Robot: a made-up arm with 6 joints. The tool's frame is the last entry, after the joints. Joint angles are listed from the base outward.
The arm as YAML. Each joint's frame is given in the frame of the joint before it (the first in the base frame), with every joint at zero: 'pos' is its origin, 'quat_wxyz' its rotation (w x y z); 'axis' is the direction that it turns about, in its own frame. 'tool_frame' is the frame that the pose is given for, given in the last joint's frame.
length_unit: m
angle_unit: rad
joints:
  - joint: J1
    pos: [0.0, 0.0, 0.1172]
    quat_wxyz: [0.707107, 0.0, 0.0, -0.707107]
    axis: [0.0, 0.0, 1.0]
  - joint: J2
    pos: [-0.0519, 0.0, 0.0]
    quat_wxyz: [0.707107, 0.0, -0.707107, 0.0]
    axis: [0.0, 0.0, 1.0]
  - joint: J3
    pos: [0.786, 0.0, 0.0]
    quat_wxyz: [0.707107, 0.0, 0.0, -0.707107]
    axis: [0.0, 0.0, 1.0]
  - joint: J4
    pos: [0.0, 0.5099, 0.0]
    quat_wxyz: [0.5, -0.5, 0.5, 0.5]
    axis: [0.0, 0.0, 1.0]
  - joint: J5
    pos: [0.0, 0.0, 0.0]
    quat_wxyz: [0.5, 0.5, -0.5, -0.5]
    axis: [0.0, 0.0, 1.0]
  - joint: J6
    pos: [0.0, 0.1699, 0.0]
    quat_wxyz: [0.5, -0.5, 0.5, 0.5]
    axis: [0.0, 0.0, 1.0]
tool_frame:
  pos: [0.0, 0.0, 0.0]
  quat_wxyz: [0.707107, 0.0, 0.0, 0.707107]
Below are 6 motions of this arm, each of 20 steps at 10 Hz.
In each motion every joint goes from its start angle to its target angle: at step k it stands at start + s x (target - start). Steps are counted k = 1, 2, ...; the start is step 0. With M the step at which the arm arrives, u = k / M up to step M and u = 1 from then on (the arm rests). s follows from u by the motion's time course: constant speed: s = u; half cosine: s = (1 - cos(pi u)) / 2; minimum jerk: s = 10 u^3 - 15 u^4 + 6 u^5.
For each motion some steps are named. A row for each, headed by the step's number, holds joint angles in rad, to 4 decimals.
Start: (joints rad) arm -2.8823 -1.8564 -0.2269 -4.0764 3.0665 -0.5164
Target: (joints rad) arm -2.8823 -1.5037 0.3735 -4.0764 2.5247 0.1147
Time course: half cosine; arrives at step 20
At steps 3, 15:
3: -2.8823 -1.8372 -0.1942 -4.0764 3.0370 -0.4820
15: -2.8823 -1.5554 0.2856 -4.0764 2.6040 0.0223

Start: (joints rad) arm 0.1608 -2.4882 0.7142 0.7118 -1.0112 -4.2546
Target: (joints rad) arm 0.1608 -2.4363 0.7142 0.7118 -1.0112 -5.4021
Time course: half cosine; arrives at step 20
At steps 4, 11, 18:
4: 0.1608 -2.4832 0.7142 0.7118 -1.0112 -4.3642
11: 0.1608 -2.4582 0.7142 0.7118 -1.0112 -4.9181
18: 0.1608 -2.4376 0.7142 0.7118 -1.0112 -5.3740

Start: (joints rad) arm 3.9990 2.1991 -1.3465 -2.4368 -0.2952 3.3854
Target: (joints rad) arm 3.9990 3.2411 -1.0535 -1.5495 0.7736 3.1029
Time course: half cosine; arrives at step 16
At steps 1, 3, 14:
1: 3.9990 2.2091 -1.3437 -2.4283 -0.2849 3.3827
3: 3.9990 2.2869 -1.3218 -2.3620 -0.2051 3.3616
14: 3.9990 3.2014 -1.0647 -1.5833 0.7329 3.1137

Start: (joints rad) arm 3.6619 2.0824 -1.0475 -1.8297 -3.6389 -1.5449
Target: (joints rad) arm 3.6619 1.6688 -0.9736 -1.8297 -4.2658 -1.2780
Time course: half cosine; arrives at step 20
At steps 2, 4, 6, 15, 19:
2: 3.6619 2.0723 -1.0457 -1.8297 -3.6542 -1.5384
4: 3.6619 2.0429 -1.0404 -1.8297 -3.6988 -1.5194
6: 3.6619 1.9972 -1.0323 -1.8297 -3.7681 -1.4899
15: 3.6619 1.7294 -0.9844 -1.8297 -4.1740 -1.3171
19: 3.6619 1.6713 -0.9741 -1.8297 -4.2619 -1.2796

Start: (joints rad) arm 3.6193 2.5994 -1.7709 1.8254 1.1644 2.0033
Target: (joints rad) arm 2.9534 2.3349 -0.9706 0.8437 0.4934 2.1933
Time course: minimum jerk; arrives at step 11
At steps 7, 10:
7: 3.1243 2.4028 -1.1760 1.0957 0.6657 2.1445
10: 2.9577 2.3366 -0.9758 0.8501 0.4978 2.1921

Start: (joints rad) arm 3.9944 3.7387 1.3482 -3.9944 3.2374 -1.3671
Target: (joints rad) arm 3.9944 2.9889 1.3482 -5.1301 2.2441 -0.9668
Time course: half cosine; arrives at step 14
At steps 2, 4, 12, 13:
2: 3.9944 3.7016 1.3482 -4.0506 3.1882 -1.3473
4: 3.9944 3.5975 1.3482 -4.2082 3.0504 -1.2917
12: 3.9944 3.0260 1.3482 -5.0739 2.2933 -0.9866
13: 3.9944 2.9983 1.3482 -5.1159 2.2566 -0.9718

